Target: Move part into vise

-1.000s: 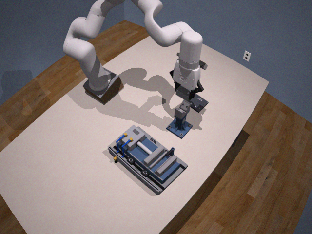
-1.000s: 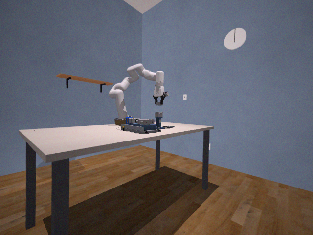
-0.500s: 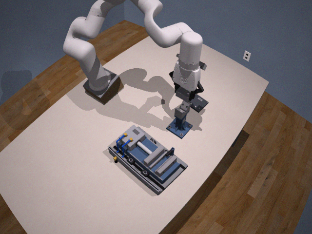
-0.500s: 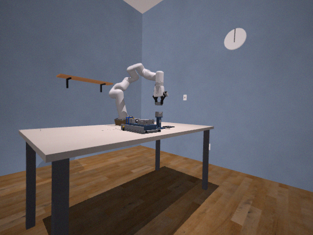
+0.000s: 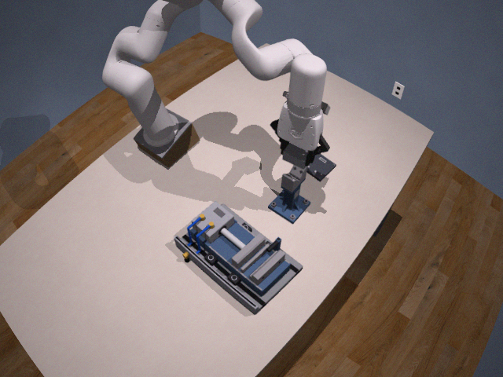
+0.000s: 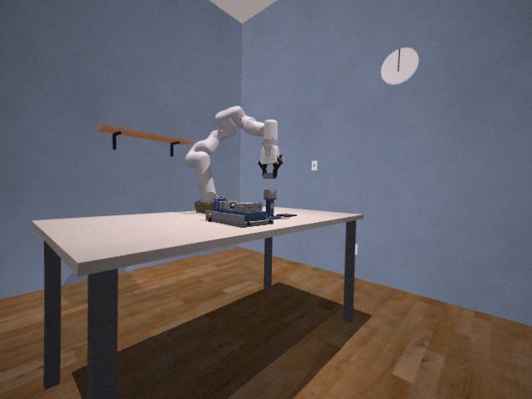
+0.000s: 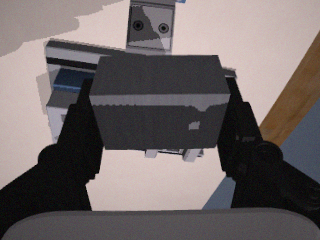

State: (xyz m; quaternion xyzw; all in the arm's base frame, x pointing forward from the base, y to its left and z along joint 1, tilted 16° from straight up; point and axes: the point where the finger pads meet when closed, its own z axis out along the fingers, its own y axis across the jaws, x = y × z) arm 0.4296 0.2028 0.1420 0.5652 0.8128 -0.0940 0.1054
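The fixed jaw lies 19 cm to the right of my hand, 17 cm below it and 13 cm ahead of it. Round my hand: blue post (19 cm below, 13 cm to the right, 9 cm ahead); work stop (16 cm below, 15 cm to the right, 10 cm ahead); part (2 cm below).
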